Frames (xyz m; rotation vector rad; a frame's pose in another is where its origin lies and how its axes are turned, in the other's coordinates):
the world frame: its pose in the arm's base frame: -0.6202 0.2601 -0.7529 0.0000 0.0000 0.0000
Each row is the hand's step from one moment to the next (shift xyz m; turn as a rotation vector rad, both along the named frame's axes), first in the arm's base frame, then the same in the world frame.
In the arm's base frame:
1: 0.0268 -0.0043 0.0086 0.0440 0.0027 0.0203
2: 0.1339 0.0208 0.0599 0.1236 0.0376 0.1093
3: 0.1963 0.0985 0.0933 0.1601 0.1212 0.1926
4: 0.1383 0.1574 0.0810 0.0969 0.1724 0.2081
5: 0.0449 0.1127 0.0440 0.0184 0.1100 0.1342
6: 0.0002 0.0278 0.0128 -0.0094 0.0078 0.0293
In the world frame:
1: 0.0268 -0.0043 0.0086 0.0440 0.0027 0.0203
2: 0.1339 0.0208 0.0599 0.1236 0.0376 0.1093
3: 0.1963 0.0985 0.0933 0.1601 0.1212 0.1926
4: 0.1383 0.1574 0.0810 0.0969 0.1724 0.2081
5: 0.0449 0.1127 0.0440 0.0184 0.1100 0.1342
6: 0.0002 0.0278 0.0128 -0.0094 0.0078 0.0293

